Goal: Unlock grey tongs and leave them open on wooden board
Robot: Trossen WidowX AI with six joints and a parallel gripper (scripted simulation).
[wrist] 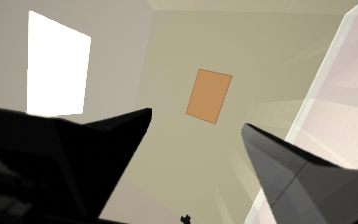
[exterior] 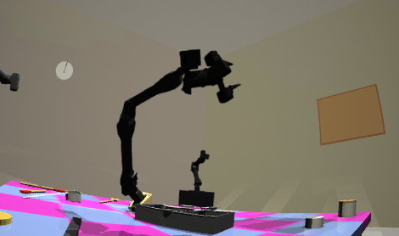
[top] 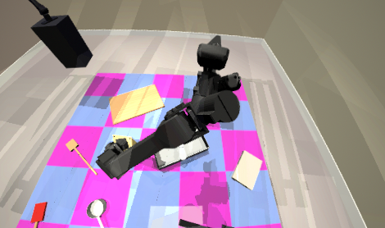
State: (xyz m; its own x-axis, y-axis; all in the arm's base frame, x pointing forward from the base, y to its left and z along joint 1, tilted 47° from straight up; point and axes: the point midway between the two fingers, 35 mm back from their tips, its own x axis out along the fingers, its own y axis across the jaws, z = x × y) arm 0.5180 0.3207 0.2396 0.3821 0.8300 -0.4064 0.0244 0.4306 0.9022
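Now: gripper tip 12 cm past the yellow lock piece, 1 cm to the left of it and 49 cm above it. The rest, counted from my gripper tip: wooden board (43 cm behind, 25 cm to the left, 55 cm below); roasting tin (12 cm behind, 10 cm to the right, 53 cm below); cream block (26 cm ahead, 27 cm to the right, 55 cm below).
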